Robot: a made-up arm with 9 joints. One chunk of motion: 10 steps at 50 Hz.
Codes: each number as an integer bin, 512 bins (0 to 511) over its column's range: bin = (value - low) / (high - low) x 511, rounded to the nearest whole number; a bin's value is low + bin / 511 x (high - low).
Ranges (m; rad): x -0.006..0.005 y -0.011..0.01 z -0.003..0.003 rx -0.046..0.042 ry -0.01..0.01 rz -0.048..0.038
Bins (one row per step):
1: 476 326 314 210 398 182
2: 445 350 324 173 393 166
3: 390 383 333 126 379 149
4: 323 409 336 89 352 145
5: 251 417 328 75 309 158
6: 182 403 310 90 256 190
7: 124 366 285 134 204 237
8: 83 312 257 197 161 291
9: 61 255 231 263 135 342
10: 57 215 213 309 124 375
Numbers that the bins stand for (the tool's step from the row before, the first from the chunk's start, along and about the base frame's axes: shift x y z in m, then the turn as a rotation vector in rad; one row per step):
1: 0.00425 0.00240 0.00069 -0.00984 0.00558 -0.01737
2: 0.00358 0.00338 0.00080 -0.01621 0.00538 -0.02006
3: 0.00240 0.00474 0.00091 -0.02430 0.00483 -0.02292
4: 0.00095 0.00581 0.00095 -0.03067 0.00378 -0.02360
5: -0.00060 0.00614 0.00085 -0.03308 0.00209 -0.02141
6: -0.00208 0.00556 0.00064 -0.03050 0.00002 -0.01602
7: -0.00333 0.00404 0.00035 -0.02292 -0.00202 -0.00811
8: -0.00421 0.00182 0.00002 -0.01207 -0.00370 0.00097
9: -0.00469 -0.00052 -0.00029 -0.00071 -0.00472 0.00956
10: -0.00477 -0.00216 -0.00050 0.00721 -0.00515 0.01511

